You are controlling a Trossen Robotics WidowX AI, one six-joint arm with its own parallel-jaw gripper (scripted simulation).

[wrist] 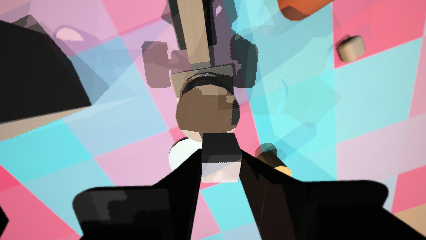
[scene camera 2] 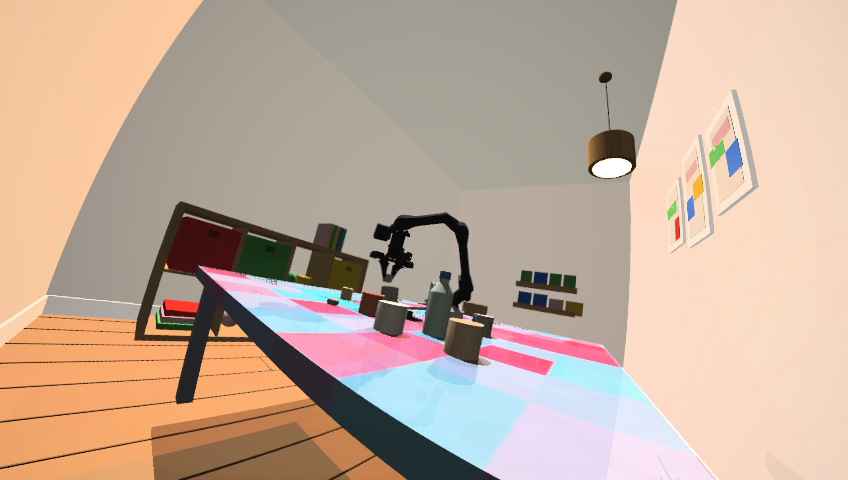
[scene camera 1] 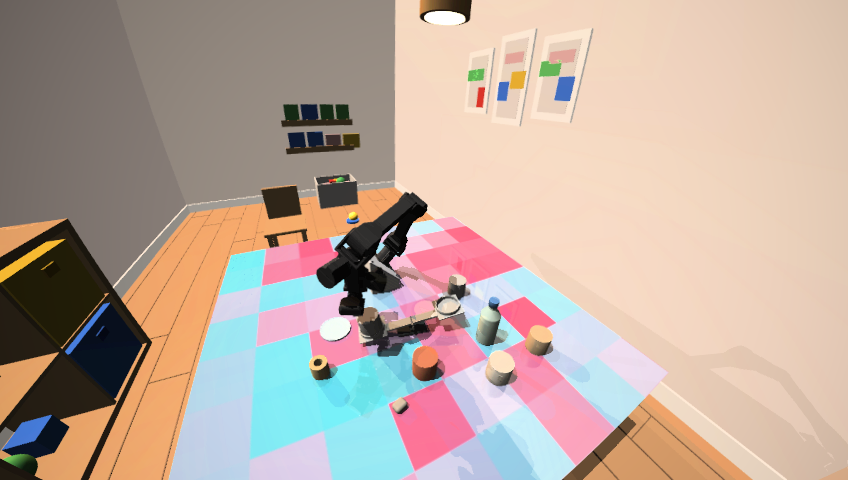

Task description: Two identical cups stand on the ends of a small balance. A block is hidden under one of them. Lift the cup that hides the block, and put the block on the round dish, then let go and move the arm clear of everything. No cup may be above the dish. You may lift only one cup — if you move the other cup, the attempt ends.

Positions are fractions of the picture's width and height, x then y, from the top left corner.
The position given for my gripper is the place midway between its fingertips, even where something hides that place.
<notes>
My gripper (scene camera 1: 0.42, 0.65) holds a block. Further things: an orange cylinder (scene camera 1: 0.50, 0.75), a bottle (scene camera 2: 0.52, 0.63) and a balance (scene camera 1: 0.53, 0.64).
The bottle also shows in scene camera 1 (scene camera 1: 0.58, 0.66). My gripper also shows in the wrist view (wrist: 0.51, 0.64). The wrist view does not show the bottle: it is out of frame.
</notes>
